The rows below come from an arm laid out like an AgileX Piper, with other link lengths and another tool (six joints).
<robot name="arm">
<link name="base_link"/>
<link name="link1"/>
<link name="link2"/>
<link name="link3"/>
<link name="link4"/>
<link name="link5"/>
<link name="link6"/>
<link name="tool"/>
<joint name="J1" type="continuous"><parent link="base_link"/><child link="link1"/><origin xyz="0 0 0.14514" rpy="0 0 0"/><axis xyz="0 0 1"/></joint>
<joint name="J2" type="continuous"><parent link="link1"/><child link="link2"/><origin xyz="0 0 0" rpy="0 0 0"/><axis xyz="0 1 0"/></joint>
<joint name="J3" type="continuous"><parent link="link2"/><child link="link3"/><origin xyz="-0.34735 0 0.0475" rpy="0 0 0"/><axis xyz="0 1 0"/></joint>
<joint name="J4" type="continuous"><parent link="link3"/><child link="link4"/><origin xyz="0.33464 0 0.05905" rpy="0 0 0"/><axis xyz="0.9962 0 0.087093"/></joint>
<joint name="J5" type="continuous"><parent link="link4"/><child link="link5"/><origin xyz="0 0 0" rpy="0 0 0"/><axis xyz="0 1 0"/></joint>
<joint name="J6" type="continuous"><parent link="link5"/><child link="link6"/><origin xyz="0.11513 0 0.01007" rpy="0 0 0"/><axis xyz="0.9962 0 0.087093"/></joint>
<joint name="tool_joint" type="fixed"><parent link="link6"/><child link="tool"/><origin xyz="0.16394 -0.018 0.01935" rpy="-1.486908 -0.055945 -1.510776"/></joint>
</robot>
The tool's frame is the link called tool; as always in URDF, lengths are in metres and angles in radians. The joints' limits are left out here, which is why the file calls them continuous.
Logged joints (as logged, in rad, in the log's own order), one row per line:
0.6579 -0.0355 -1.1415 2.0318 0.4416 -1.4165
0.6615 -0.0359 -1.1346 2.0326 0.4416 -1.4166
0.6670 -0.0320 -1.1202 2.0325 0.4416 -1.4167
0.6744 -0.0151 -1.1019 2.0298 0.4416 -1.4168
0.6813 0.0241 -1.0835 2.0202 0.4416 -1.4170
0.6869 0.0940 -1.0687 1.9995 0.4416 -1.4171
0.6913 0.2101 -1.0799 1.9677 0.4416 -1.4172
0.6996 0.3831 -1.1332 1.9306 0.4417 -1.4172
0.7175 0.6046 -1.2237 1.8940 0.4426 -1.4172
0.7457 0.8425 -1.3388 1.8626 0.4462 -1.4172
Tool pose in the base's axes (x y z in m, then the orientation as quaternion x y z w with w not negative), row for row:
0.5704 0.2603 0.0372 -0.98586 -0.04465 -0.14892 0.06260
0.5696 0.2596 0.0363 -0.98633 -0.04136 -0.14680 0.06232
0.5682 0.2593 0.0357 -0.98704 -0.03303 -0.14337 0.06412
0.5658 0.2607 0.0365 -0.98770 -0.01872 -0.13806 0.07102
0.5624 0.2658 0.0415 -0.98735 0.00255 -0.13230 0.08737
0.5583 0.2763 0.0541 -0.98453 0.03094 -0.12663 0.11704
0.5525 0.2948 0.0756 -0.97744 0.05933 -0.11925 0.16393
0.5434 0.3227 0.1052 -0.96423 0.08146 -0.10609 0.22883
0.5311 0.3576 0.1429 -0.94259 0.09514 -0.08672 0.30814
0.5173 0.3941 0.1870 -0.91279 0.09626 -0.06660 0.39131
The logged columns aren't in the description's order. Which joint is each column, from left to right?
Columns, left to right: J5, J4, J6, J2, J1, J3.
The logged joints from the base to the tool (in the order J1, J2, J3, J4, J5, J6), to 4 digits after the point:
0.4416 2.0318 -1.4165 -0.0355 0.6579 -1.1415
0.4416 2.0326 -1.4166 -0.0359 0.6615 -1.1346
0.4416 2.0325 -1.4167 -0.0320 0.6670 -1.1202
0.4416 2.0298 -1.4168 -0.0151 0.6744 -1.1019
0.4416 2.0202 -1.4170 0.0241 0.6813 -1.0835
0.4416 1.9995 -1.4171 0.0940 0.6869 -1.0687
0.4416 1.9677 -1.4172 0.2101 0.6913 -1.0799
0.4417 1.9306 -1.4172 0.3831 0.6996 -1.1332
0.4426 1.8940 -1.4172 0.6046 0.7175 -1.2237
0.4462 1.8626 -1.4172 0.8425 0.7457 -1.3388

